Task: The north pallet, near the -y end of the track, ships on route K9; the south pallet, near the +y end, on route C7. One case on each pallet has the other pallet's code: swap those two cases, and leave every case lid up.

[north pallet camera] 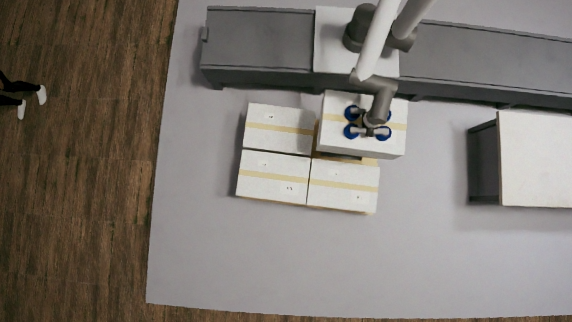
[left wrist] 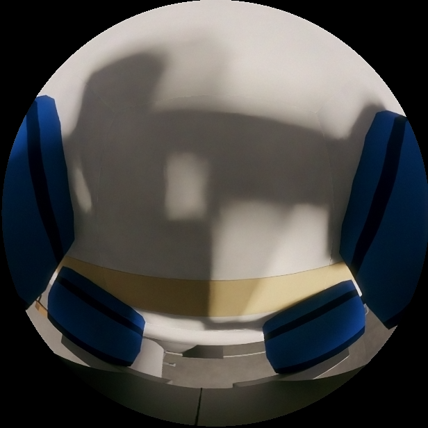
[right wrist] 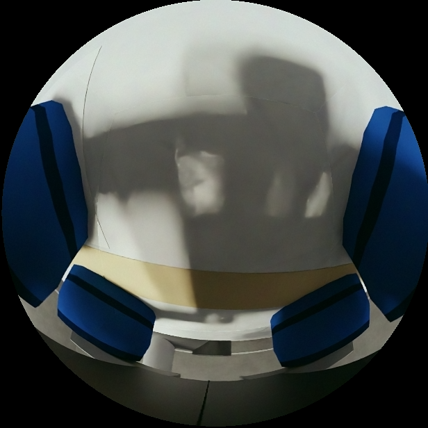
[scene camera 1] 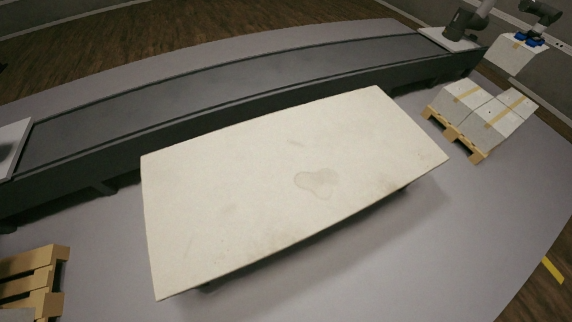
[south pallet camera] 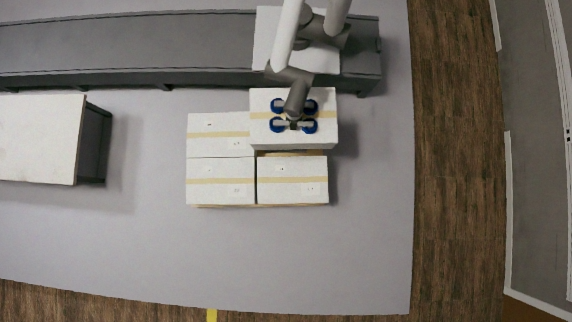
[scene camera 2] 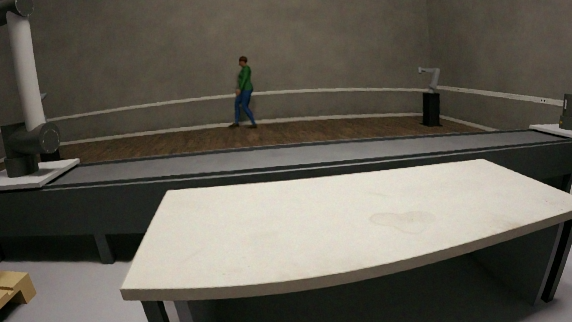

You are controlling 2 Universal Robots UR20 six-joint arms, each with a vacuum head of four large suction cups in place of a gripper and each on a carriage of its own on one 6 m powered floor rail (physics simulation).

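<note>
My left gripper (south pallet camera: 293, 116) (scene camera 1: 529, 40) is shut on a white taped case (south pallet camera: 260, 137) (scene camera 1: 510, 55) (left wrist: 270, 240) and holds it level, lid up, above the back right place of the south pallet (south pallet camera: 225, 205) (scene camera 1: 452, 135). Three cases (south pallet camera: 210, 147) (south pallet camera: 220, 195) (south pallet camera: 295, 192) stand on that pallet, lids up. My right gripper (north pallet camera: 368, 123) is shut on another taped case (north pallet camera: 335, 145) (right wrist: 250, 235), held level, lid up, above the back right place of the north pallet (north pallet camera: 370, 161) (scene camera 1: 30, 262). Three cases (north pallet camera: 265, 140) (north pallet camera: 270, 187) (north pallet camera: 340, 197) stand there. The printed codes are too small to read.
A white table (scene camera 1: 250, 200) (scene camera 2: 300, 225) (north pallet camera: 535, 160) (south pallet camera: 40, 140) stands between the pallets. The dark rail (scene camera 1: 225, 85) (north pallet camera: 260, 40) (south pallet camera: 150, 45) runs behind. A person in green (scene camera 2: 244, 80) walks near the far wall, and a small arm on a black stand (scene camera 2: 431, 107) is farther right.
</note>
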